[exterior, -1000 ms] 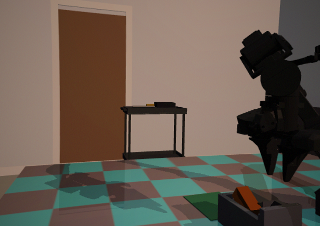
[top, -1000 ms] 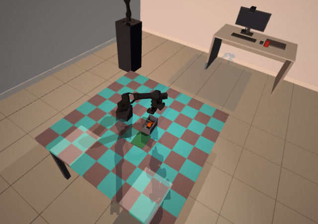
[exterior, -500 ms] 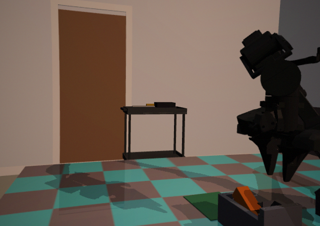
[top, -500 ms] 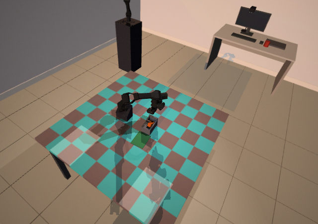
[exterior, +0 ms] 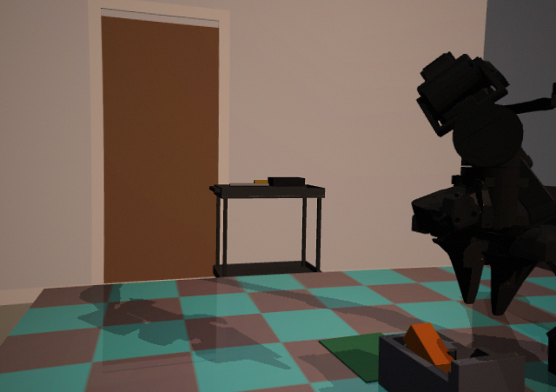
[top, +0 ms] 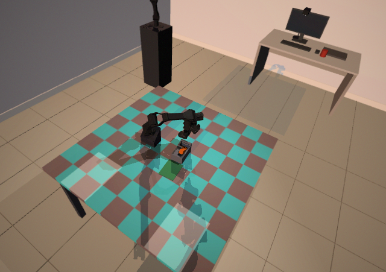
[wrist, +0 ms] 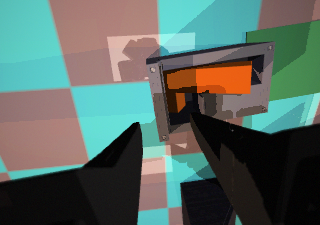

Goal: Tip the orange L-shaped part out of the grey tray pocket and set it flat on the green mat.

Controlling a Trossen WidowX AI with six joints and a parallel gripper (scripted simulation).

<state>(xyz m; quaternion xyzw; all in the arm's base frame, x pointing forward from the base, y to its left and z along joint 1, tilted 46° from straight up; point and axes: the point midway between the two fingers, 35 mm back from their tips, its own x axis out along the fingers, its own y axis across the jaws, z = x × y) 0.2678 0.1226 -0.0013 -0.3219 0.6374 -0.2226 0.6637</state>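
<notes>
My gripper tip is 50 mm to the left of the orange L-shaped part and 100 mm above it. Also, from my gripper tip: green mat (20 mm ahead, 220 mm to the right, 160 mm below).
</notes>
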